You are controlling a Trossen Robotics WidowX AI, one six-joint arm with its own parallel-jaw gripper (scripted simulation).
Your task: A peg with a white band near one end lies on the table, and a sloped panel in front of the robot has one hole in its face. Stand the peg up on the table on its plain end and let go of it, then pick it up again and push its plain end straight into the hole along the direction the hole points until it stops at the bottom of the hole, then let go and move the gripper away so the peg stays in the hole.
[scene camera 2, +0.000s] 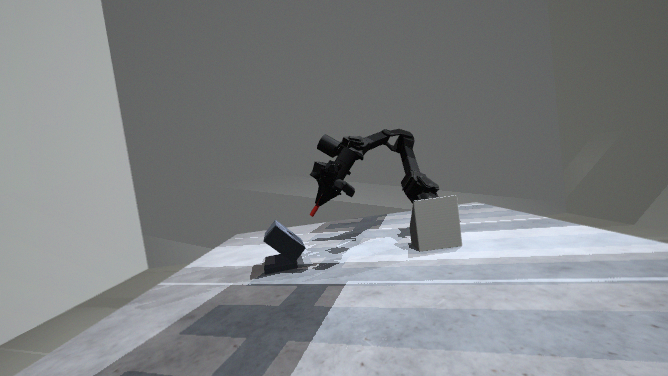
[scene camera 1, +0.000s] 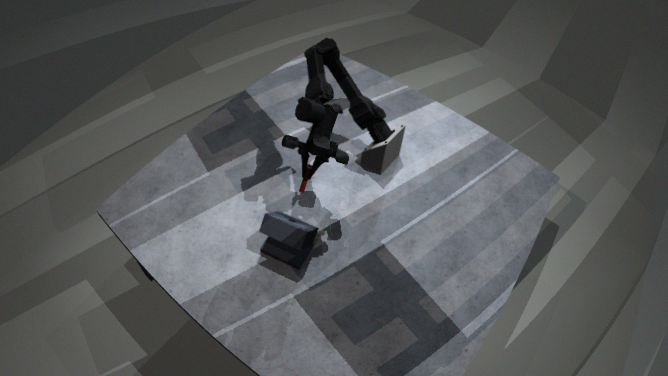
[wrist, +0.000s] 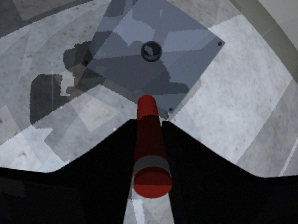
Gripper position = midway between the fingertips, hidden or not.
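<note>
Red peg, held by my gripper (scene camera 1: 305,178). Gripper (scene camera 2: 317,204), (wrist: 149,127) too.
</note>
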